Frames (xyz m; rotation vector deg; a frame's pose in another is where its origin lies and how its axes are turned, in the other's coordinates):
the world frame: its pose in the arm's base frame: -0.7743 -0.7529 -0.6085 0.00 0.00 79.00
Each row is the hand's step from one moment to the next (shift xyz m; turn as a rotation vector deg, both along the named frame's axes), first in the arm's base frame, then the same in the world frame.
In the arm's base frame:
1: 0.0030 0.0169 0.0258 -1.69 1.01 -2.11
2: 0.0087 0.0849 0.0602 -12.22 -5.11 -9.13
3: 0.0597 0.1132 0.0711 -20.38 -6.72 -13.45
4: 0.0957 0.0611 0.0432 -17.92 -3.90 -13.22
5: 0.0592 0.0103 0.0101 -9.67 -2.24 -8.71
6: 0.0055 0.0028 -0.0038 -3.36 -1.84 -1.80
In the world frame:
1: 0.0172 0.0003 0.0258 0.67 1.85 -2.11
2: 0.0850 0.0077 0.0602 -7.35 11.02 -9.13
3: 0.1225 -0.0370 0.0711 -10.49 18.72 -13.45
4: 0.0782 -0.0823 0.0432 -7.25 16.85 -13.22
5: 0.0214 -0.0561 0.0101 -4.04 9.06 -8.71
6: 0.0038 -0.0049 -0.0038 -2.45 2.95 -1.80

